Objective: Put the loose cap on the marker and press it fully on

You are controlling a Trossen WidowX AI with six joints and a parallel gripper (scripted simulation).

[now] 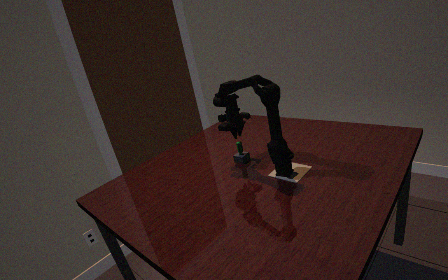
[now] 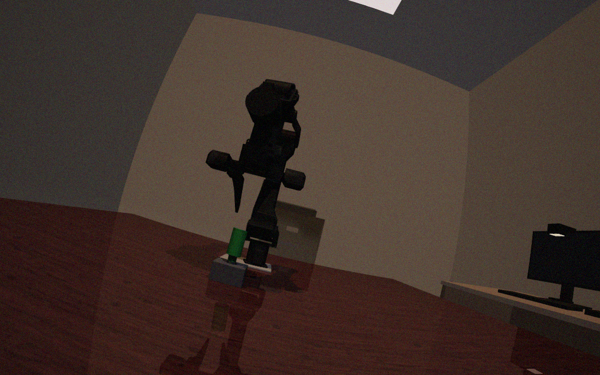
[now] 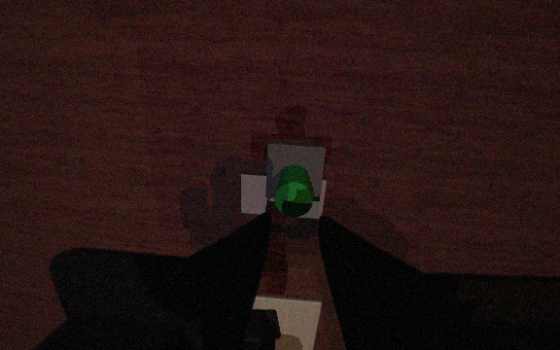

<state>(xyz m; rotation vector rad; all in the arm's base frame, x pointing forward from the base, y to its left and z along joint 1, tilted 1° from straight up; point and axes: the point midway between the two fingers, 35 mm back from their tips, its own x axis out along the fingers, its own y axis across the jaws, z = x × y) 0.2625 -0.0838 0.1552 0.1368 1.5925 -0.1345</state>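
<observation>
My gripper tip is 50 mm above the green cap. Also, from my gripper tip: grey holder block: 110 mm below.
</observation>
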